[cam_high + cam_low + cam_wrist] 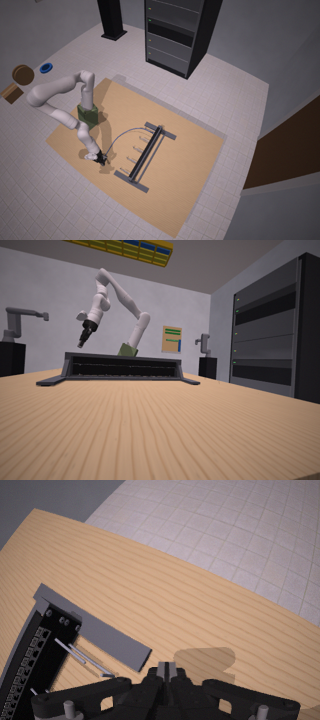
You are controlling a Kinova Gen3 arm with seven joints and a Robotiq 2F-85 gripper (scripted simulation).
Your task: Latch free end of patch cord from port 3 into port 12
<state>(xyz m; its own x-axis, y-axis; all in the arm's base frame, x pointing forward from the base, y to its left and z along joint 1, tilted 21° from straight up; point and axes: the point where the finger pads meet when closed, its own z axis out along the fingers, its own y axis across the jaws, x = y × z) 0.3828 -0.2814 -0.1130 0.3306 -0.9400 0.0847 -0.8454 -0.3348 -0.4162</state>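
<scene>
Now: the plug 80 mm behind my hand, 50 mm to the left of it and 150 mm below it.
</scene>
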